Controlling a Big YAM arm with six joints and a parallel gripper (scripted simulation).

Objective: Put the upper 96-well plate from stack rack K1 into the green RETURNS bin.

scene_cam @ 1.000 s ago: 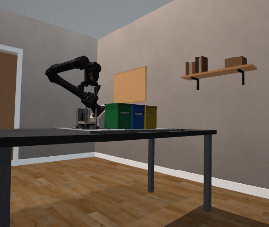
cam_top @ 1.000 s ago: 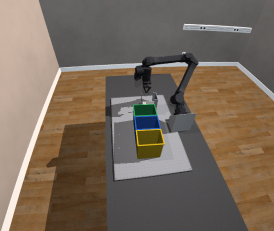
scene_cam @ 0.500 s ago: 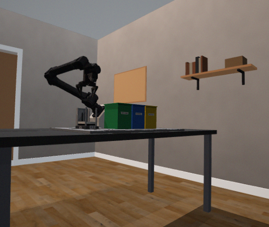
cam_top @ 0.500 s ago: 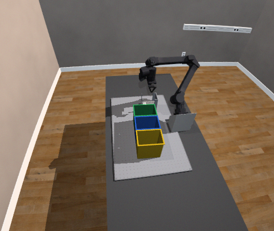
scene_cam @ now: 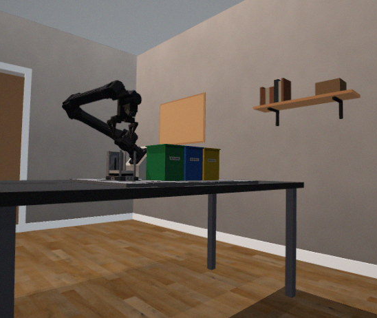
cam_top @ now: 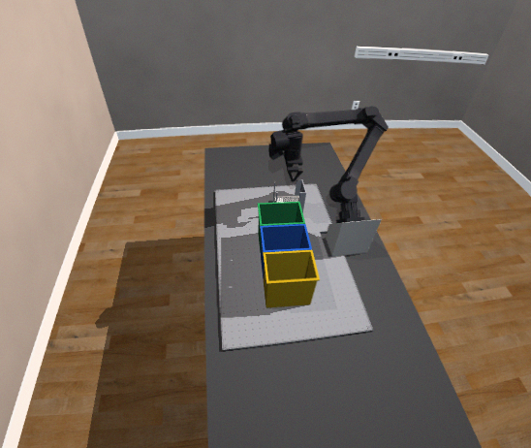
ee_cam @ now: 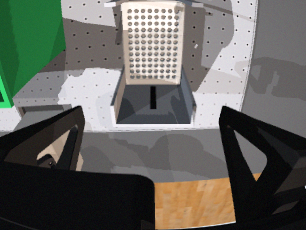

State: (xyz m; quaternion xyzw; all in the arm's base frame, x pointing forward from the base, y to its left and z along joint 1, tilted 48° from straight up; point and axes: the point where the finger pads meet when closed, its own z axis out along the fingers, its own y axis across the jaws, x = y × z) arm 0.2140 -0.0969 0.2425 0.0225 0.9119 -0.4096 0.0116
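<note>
The white 96-well plate lies 180 mm below my hand. Also, from my hand: dark plate: 190 mm below; blue bin: 90 mm ahead, 340 mm to the left, 130 mm below; green bin: 80 mm ahead, 210 mm to the left, 130 mm below.
</note>
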